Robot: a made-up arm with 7 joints.
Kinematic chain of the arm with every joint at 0, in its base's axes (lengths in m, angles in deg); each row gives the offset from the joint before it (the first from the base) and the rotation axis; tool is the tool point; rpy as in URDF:
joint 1: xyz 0 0 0.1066 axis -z
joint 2: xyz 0 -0.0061 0.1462 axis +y
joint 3: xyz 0 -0.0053 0.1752 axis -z
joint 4: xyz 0 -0.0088 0.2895 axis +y
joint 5: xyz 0 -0.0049 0.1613 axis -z
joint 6: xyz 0 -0.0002 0.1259 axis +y
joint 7: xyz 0 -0.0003 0.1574 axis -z
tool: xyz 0 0 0 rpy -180 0 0
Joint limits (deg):
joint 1: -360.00..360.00
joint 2: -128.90..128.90
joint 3: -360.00..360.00
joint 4: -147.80..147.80
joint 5: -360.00..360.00
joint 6: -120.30..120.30
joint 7: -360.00..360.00
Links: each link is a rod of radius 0.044 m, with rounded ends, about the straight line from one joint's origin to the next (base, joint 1, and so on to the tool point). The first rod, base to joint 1, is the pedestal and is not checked.
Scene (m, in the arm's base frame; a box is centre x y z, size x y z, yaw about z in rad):
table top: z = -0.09
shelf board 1: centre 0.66 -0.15 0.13 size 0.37 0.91 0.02 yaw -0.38
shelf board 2: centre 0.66 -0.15 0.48 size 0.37 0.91 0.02 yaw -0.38
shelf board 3: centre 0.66 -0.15 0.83 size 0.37 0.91 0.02 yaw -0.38
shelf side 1: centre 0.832 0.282 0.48 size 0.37 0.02 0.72 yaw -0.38
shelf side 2: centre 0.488 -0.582 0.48 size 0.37 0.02 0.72 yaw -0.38
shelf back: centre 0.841 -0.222 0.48 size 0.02 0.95 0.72 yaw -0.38
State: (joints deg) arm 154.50 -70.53 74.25 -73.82 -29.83 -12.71 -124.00
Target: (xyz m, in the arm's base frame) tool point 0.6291 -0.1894 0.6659
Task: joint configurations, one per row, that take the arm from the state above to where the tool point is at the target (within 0.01 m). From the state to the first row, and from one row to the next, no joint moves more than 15 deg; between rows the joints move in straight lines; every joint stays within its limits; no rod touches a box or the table.
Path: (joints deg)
1: 143.83 -64.35 76.80 -88.36 -27.57 -20.15 -124.00
2: 133.15 -58.17 79.34 -102.89 -25.31 -27.59 -124.00
3: 122.48 -51.99 81.89 -117.43 -23.05 -35.02 -124.00
4: 123.60 -53.86 95.71 -113.55 -22.80 -30.78 -124.00
5: 124.71 -55.73 109.54 -109.67 -22.56 -26.54 -124.00
6: 125.83 -57.60 123.36 -105.79 -22.32 -22.30 -124.00
7: 126.95 -59.46 137.19 -101.91 -22.07 -18.05 -124.00
8: 135.66 -56.78 124.55 -91.37 -23.97 -14.92 -124.00
9: 144.36 -54.10 111.91 -80.84 -25.87 -11.79 -124.00
10: 153.07 -51.42 99.28 -70.30 -27.78 -8.66 -124.00
11: 161.78 -48.74 86.64 -59.76 -29.68 -5.52 -124.00

